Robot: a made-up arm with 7 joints. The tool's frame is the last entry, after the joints.
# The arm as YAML. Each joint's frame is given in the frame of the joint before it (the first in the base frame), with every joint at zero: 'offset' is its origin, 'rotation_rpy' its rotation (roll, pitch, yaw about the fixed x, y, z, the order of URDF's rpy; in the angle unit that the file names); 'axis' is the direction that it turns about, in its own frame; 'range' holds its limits. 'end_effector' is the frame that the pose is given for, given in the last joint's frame.
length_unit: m
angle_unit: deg
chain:
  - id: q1
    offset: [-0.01, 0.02, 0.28]
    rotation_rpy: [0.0, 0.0, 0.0]
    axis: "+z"
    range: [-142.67, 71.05]
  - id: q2
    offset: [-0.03, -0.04, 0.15]
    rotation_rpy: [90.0, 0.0, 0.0]
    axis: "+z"
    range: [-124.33, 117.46]
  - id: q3
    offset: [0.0, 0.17, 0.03]
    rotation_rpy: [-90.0, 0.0, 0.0]
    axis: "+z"
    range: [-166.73, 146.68]
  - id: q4
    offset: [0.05, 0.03, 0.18]
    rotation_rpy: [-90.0, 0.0, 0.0]
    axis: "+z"
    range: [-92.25, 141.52]
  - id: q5
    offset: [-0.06, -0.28, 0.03]
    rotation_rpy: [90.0, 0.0, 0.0]
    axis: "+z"
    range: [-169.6, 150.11]
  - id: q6
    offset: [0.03, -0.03, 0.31]
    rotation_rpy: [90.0, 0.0, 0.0]
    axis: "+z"
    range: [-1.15, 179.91]
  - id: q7
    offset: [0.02, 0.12, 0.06]
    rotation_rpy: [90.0, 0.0, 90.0]
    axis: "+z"
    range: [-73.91, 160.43]
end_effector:
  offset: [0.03, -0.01, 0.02]
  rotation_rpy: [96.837, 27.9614, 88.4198]
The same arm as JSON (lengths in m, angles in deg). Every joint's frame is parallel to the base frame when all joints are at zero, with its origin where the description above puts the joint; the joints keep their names.
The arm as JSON. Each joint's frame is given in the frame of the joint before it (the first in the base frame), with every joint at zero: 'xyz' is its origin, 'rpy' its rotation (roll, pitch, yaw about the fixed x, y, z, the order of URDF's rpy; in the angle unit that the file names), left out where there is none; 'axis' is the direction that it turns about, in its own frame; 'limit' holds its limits. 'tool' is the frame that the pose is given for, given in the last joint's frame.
{"units": {"length": "m", "angle": "deg"}, "joints": [
  {"name": "q1", "type": "revolute", "origin": {"xyz": [-0.01, 0.02, 0.28]}, "axis": [0.0, 0.0, 1.0], "limit": {"lower": -142.67, "upper": 71.05}},
  {"name": "q2", "type": "revolute", "origin": {"xyz": [-0.03, -0.04, 0.15]}, "axis": [0.0, -1.0, 0.0], "limit": {"lower": -124.33, "upper": 117.46}},
  {"name": "q3", "type": "revolute", "origin": {"xyz": [0.0, -0.03, 0.17]}, "axis": [0.0, 0.0, 1.0], "limit": {"lower": -166.73, "upper": 146.68}},
  {"name": "q4", "type": "revolute", "origin": {"xyz": [0.05, 0.03, 0.18]}, "axis": [0.0, 1.0, 0.0], "limit": {"lower": -92.25, "upper": 141.52}},
  {"name": "q5", "type": "revolute", "origin": {"xyz": [-0.06, 0.03, 0.28]}, "axis": [0.0, 0.0, 1.0], "limit": {"lower": -169.6, "upper": 150.11}},
  {"name": "q6", "type": "revolute", "origin": {"xyz": [0.03, -0.03, 0.31]}, "axis": [0.0, -1.0, 0.0], "limit": {"lower": -1.15, "upper": 179.91}},
  {"name": "q7", "type": "revolute", "origin": {"xyz": [0.02, -0.06, 0.12]}, "axis": [1.0, 0.0, 0.0], "limit": {"lower": -73.91, "upper": 160.43}}
], "tool": {"origin": {"xyz": [0.02, 0.01, 0.03], "rpy": [7.58, -1.4, -117.97]}}}

